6 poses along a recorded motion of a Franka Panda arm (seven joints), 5.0 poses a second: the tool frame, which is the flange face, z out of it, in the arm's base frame.
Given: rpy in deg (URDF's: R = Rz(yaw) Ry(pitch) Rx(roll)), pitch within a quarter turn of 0, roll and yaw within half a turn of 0; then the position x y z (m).
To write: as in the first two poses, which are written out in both.
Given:
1: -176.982, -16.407, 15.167, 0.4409, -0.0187, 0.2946
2: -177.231, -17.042, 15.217, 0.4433, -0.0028, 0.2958
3: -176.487, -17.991, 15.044, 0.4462, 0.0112, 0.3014
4: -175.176, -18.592, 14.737, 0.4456, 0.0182, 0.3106
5: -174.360, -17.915, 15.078, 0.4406, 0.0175, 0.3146
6: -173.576, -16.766, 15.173, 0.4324, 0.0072, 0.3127
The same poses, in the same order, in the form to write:
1: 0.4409, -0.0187, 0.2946, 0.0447, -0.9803, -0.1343, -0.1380
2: 0.4433, -0.0028, 0.2958, 0.0433, -0.9795, -0.1345, -0.1437
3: 0.4462, 0.0112, 0.3014, 0.0505, -0.9781, -0.1340, -0.1510
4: 0.4456, 0.0182, 0.3106, 0.0619, -0.9770, -0.1332, -0.1547
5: 0.4406, 0.0175, 0.3146, 0.0686, -0.9771, -0.1370, -0.1478
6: 0.4324, 0.0072, 0.3127, 0.0742, -0.9780, -0.1385, -0.1370
